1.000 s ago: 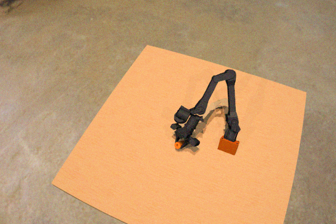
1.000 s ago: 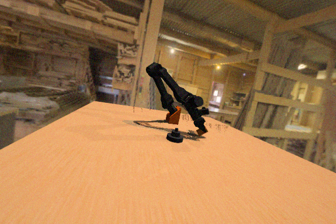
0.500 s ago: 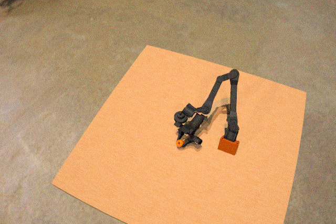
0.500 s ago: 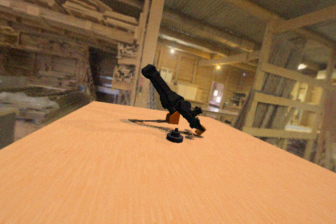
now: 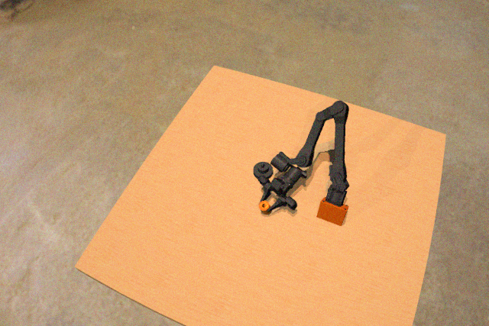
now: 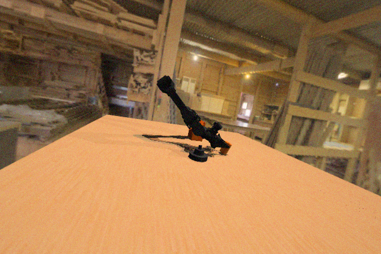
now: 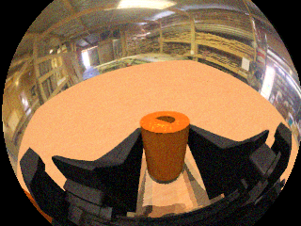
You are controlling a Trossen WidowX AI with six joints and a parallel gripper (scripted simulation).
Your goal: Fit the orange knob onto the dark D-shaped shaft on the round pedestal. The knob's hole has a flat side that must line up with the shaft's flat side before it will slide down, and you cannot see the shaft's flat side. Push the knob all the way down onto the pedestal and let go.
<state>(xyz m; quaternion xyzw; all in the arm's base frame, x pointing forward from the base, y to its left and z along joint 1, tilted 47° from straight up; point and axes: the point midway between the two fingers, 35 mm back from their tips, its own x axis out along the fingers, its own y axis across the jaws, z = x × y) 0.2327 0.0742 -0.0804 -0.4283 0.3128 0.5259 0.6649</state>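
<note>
The dark round pedestal is 18 cm to the right of my gripper tip, 11 cm ahead of it and 2 cm below it. Also, from my gripper tip: orange knob (1 cm to the right, 1 cm below).
</note>
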